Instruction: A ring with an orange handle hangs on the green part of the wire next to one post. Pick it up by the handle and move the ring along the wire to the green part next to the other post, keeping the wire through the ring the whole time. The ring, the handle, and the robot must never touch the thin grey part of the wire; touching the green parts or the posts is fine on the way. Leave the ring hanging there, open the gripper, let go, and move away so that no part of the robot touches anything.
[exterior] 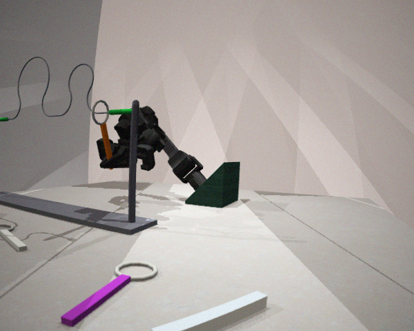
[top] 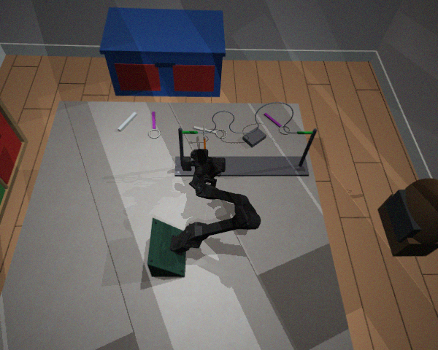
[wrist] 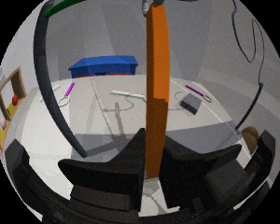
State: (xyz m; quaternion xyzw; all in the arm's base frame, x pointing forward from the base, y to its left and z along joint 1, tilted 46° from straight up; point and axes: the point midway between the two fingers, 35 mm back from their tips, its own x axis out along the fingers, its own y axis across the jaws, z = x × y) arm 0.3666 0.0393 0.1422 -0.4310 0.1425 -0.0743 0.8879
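Now: gripper tip 1 cm to the right of the ring with orange handle and 9 cm below it. The rest, counted from my gripper tip: white-handled ring (25 cm ahead, 1 cm to the right, 13 cm below); then grey box (23 cm ahead, 23 cm to the right, 12 cm below); then purple-handled ring (24 cm ahead, 29 cm to the left, 13 cm below).
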